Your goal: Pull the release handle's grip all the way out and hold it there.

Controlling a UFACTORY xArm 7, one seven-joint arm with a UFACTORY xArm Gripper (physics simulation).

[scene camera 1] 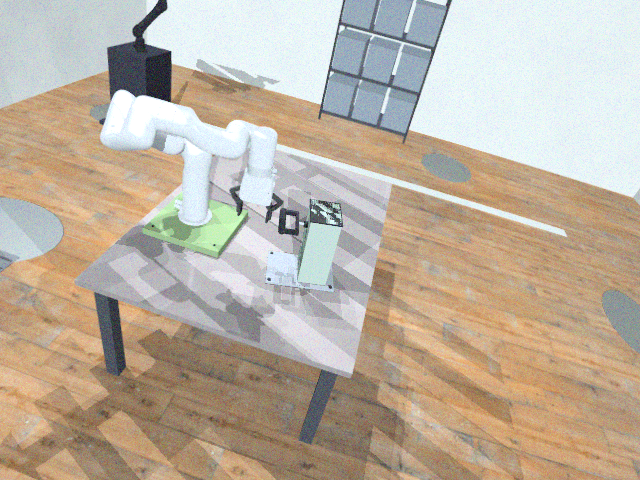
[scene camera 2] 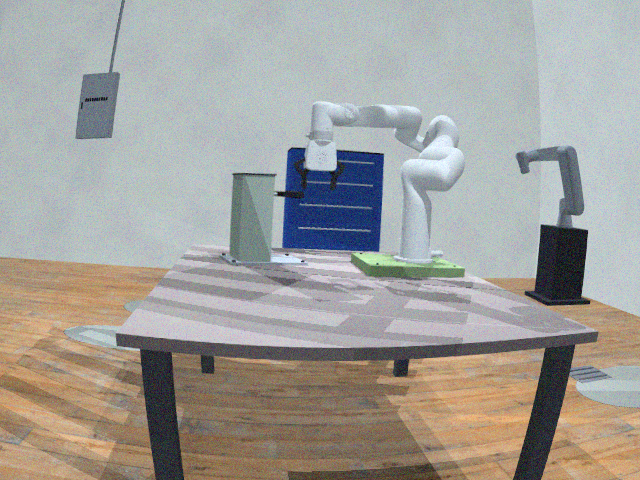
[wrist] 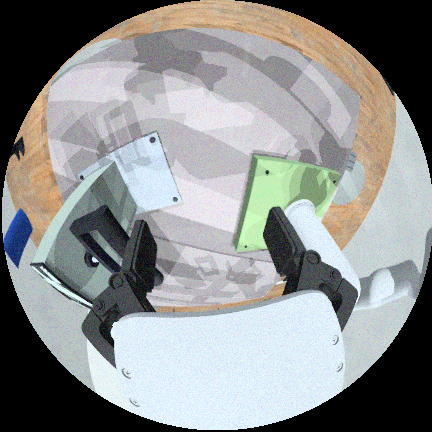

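The release handle's grip [scene camera 1: 281,221] [scene camera 2: 292,194] [wrist: 111,226] is a black rectangular loop on a short rod, standing out from the upper part of a pale green upright housing [scene camera 1: 319,255] [scene camera 2: 252,217] [wrist: 117,185]. My gripper [scene camera 1: 253,217] [scene camera 2: 318,188] [wrist: 208,227] is open and empty, with its fingers pointing down. In scene camera 2 its fingertips are slightly higher than the grip, on the side away from the housing. In the wrist view the left finger covers part of the grip; whether they touch cannot be told. The grip is not between the fingers.
The housing stands on a pale plate [scene camera 1: 280,263] [scene camera 2: 289,259] [wrist: 150,175] bolted to the table [scene camera 1: 206,304] [scene camera 2: 310,330]. The arm's green base [scene camera 1: 227,229] [scene camera 2: 372,266] [wrist: 252,200] is at the other side. A blue panel [scene camera 2: 336,240] stands behind the table.
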